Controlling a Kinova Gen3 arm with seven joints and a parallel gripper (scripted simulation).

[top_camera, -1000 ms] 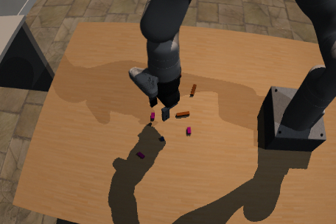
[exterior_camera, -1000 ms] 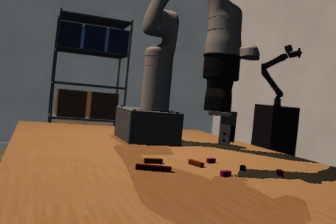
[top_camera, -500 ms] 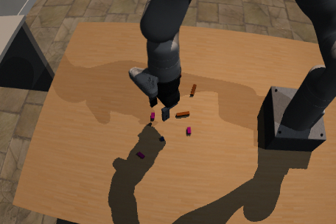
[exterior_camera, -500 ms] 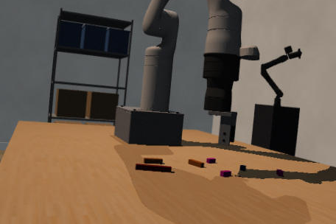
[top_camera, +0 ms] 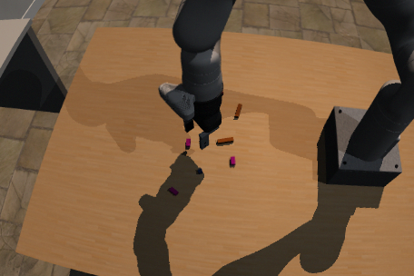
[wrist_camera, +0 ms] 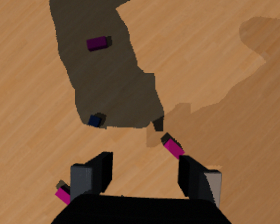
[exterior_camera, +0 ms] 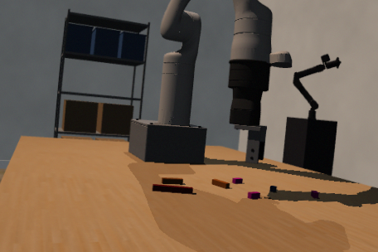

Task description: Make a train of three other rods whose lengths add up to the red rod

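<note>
The blue rod is 70 mm below my hand, 60 mm to the left of it and 20 mm behind it. From my hand the other things lie so: red rod: 150 mm to the right, 70 mm below, 10 mm behind.
</note>
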